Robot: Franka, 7 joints.
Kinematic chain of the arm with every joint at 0, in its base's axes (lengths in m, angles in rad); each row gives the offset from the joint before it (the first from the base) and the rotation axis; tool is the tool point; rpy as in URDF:
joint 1: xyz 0 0 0.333 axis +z
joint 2: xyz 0 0 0 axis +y
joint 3: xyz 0 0 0.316 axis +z
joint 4: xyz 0.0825 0 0 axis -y
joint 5: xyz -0.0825 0 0.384 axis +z
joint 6: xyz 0 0 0 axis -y
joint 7: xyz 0.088 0 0 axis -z
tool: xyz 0 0 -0.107 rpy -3.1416 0 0
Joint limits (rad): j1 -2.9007..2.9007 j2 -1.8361..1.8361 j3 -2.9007..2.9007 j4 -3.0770..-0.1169 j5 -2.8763..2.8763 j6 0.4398..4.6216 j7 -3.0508..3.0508
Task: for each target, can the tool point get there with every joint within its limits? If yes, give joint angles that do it. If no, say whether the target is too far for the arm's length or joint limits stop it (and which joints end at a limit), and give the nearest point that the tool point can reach.
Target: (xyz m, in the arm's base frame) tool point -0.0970 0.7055 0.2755
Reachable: yes | joints 1.2017 1.4043 1.5092 -0.9583 1.5880 3.9923 1.6488
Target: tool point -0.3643 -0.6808 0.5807
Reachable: yes | joints -1.5546 1.4153 -2.1611 -0.8666 1.7320 1.7111 -1.1010
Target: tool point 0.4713 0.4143 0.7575
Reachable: yes | joints -0.0403 1.3268 2.0307 -1.1898 1.1522 1.7835 -0.2358
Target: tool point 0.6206 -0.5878 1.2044
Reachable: no: too far | nearest point 0.4362 -0.4131 0.9454 | short by 0.363 m
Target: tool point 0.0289 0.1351 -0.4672
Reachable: no: joint limits stop it (at a limit: joint 2) | nearest point 0.0346 0.1617 -0.3475 | short by 0.123 m
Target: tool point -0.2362 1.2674 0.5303
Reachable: no: too far | nearest point -0.1554 0.8337 0.4628 | short by 0.446 m
